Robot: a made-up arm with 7 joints. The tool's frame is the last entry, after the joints.
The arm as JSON. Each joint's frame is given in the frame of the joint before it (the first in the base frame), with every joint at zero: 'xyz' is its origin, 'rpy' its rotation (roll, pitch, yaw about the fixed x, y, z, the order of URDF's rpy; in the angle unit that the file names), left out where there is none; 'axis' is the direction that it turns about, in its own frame. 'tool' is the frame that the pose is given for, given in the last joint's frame.
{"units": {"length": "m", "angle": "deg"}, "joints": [
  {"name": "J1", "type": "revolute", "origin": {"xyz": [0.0, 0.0, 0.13]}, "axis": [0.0, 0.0, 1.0]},
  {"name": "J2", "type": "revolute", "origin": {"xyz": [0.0, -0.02, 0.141]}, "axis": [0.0, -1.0, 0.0]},
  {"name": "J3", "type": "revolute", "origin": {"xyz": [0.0, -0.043, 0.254]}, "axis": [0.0, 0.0, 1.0]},
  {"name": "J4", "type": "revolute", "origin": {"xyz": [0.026, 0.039, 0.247]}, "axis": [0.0, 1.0, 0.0]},
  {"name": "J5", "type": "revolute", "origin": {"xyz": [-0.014, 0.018, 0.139]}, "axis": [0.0, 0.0, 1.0]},
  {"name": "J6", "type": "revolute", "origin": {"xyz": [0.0, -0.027, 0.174]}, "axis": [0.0, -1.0, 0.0]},
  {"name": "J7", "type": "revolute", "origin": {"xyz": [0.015, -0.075, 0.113]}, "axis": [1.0, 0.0, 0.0]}
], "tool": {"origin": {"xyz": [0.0, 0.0, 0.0], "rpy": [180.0, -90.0, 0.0]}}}
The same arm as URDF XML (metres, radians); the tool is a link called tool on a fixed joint. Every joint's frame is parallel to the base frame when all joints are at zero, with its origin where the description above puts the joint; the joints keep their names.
<robot name="arm">
  <link name="base_link"/>
  <link name="link1"/>
  <link name="link2"/>
  <link name="link3"/>
  <link name="link4"/>
  <link name="link5"/>
  <link name="link6"/>
  <link name="link7"/>
  <link name="tool"/>
  <joint name="J1" type="continuous">
    <parent link="base_link"/>
    <child link="link1"/>
    <origin xyz="0 0 0.13" rpy="0 0 0"/>
    <axis xyz="0 0 1"/>
  </joint>
  <joint name="J2" type="continuous">
    <parent link="link1"/>
    <child link="link2"/>
    <origin xyz="0 -0.02 0.141" rpy="0 0 0"/>
    <axis xyz="0 -1 0"/>
  </joint>
  <joint name="J3" type="continuous">
    <parent link="link2"/>
    <child link="link3"/>
    <origin xyz="0 -0.043 0.254" rpy="0 0 0"/>
    <axis xyz="0 0 1"/>
  </joint>
  <joint name="J4" type="continuous">
    <parent link="link3"/>
    <child link="link4"/>
    <origin xyz="0.026 0.039 0.247" rpy="0 0 0"/>
    <axis xyz="0 1 0"/>
  </joint>
  <joint name="J5" type="continuous">
    <parent link="link4"/>
    <child link="link5"/>
    <origin xyz="-0.014 0.018 0.139" rpy="0 0 0"/>
    <axis xyz="0 0 1"/>
  </joint>
  <joint name="J6" type="continuous">
    <parent link="link5"/>
    <child link="link6"/>
    <origin xyz="0 -0.027 0.174" rpy="0 0 0"/>
    <axis xyz="0 -1 0"/>
  </joint>
  <joint name="J7" type="continuous">
    <parent link="link6"/>
    <child link="link7"/>
    <origin xyz="0.015 -0.075 0.113" rpy="0 0 0"/>
    <axis xyz="1 0 0"/>
  </joint>
  <joint name="tool_fixed" type="fixed">
    <parent link="link7"/>
    <child link="tool"/>
    <origin xyz="0 0 0" rpy="3.1416 -1.5708 0"/>
  </joint>
</robot>

